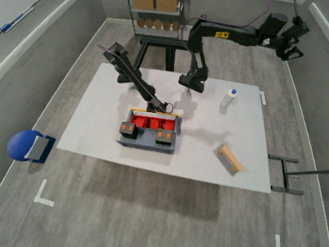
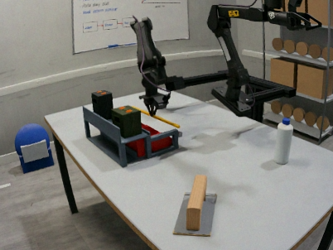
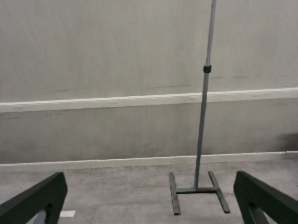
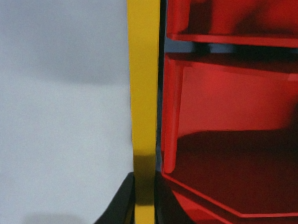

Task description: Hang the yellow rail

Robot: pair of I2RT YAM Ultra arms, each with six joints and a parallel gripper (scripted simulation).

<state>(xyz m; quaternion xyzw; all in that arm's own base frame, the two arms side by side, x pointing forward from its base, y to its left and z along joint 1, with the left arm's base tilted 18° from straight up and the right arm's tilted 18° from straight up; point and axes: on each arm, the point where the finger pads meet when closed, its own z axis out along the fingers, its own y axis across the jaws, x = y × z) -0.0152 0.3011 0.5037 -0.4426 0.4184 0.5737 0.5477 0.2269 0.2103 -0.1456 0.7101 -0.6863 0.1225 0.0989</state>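
Now: the yellow rail 1 cm below my right hand. Round my right hand: green box (20 cm ahead, 11 cm to the left, 5 cm above); blue-grey shelf (13 cm ahead, 3 cm below); white bottle (21 cm behind, 59 cm to the left, 1 cm below).
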